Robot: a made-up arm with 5 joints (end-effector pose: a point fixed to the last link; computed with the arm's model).
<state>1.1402 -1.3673 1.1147 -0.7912 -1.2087</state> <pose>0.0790 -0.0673 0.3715 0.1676 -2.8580 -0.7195</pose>
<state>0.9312 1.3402 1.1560 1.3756 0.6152</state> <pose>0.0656 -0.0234 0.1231 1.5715 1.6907 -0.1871</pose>
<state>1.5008 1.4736 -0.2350 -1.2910 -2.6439</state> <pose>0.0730 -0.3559 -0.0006 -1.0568 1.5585 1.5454</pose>
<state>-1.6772 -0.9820 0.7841 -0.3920 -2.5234</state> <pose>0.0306 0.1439 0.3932 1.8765 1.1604 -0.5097</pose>
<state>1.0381 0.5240 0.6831 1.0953 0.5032</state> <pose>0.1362 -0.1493 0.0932 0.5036 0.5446 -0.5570</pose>
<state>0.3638 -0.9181 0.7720 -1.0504 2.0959</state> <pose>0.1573 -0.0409 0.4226 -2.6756 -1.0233 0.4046</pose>
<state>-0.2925 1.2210 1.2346 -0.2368 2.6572</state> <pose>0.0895 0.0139 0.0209 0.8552 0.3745 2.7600</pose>
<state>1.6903 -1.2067 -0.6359 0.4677 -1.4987</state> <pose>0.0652 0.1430 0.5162 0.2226 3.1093 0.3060</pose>
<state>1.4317 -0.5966 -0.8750 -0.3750 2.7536</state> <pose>0.0431 0.0354 0.5882 2.5574 -1.3889 0.2401</pose>
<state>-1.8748 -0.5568 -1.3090 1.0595 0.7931</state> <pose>0.0505 -0.0144 0.5624 1.4721 -2.3212 1.0675</pose>
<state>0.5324 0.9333 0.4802 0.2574 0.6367</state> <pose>0.2444 -0.1151 0.0022 0.0532 0.0848 0.0556</pose>
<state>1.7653 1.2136 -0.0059 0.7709 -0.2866</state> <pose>-0.0002 -0.2449 -0.0305 0.3229 0.3719 -2.0664</pose>
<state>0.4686 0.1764 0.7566 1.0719 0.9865</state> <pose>0.2090 -0.0809 0.1381 0.2833 0.3341 0.4618</pose>
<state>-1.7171 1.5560 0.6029 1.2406 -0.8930</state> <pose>0.0389 0.0481 0.0146 -1.8093 0.4455 0.5427</pose>
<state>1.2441 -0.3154 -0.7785 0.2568 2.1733</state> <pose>0.0961 -0.1419 0.5655 -2.4323 0.2774 0.4009</pose>
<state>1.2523 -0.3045 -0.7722 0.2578 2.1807</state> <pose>0.0967 -0.1477 0.5634 -2.4123 0.2942 0.4085</pose>
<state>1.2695 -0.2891 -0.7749 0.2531 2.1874</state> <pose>0.0957 -0.1534 0.5622 -2.3999 0.3219 0.4072</pose>
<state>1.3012 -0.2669 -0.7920 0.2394 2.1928</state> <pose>0.0920 -0.1589 0.5624 -2.3995 0.3672 0.3916</pose>
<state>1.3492 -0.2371 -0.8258 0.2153 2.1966</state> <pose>0.0850 -0.1639 0.5643 -2.4126 0.4334 0.3605</pose>
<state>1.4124 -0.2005 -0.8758 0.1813 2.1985</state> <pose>0.0748 -0.1677 0.5675 -2.4380 0.5204 0.3157</pose>
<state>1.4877 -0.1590 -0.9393 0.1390 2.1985</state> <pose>0.0621 -0.1693 0.5717 -2.4729 0.6261 0.2617</pose>
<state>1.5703 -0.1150 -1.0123 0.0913 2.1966</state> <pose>0.0481 -0.1683 0.5762 -2.5133 0.7454 0.2045</pose>
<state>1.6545 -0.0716 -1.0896 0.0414 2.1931</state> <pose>0.0342 -0.1644 0.5803 -2.5556 0.8715 0.1502</pose>
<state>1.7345 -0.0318 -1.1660 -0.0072 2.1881</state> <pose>0.0219 -0.1580 0.5838 -2.5970 0.9959 0.1034</pose>
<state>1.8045 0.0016 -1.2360 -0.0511 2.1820</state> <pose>0.0123 -0.1499 0.5864 -2.6358 1.1085 0.0672</pose>
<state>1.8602 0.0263 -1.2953 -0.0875 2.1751</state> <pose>0.0060 -0.1413 0.5883 -2.6713 1.2010 0.0418</pose>
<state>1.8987 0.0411 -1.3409 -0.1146 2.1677</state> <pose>0.0028 -0.1330 0.5896 -2.7041 1.2666 0.0257</pose>
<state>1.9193 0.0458 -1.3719 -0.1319 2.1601</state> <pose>0.0024 -0.1256 0.5908 -2.7348 1.3028 0.0164</pose>
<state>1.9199 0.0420 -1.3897 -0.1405 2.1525</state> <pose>0.0046 -0.1193 0.5920 -2.7665 1.3060 0.0116</pose>
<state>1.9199 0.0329 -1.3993 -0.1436 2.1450</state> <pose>0.0068 -0.1134 0.5931 -2.7911 1.3048 0.0083</pose>
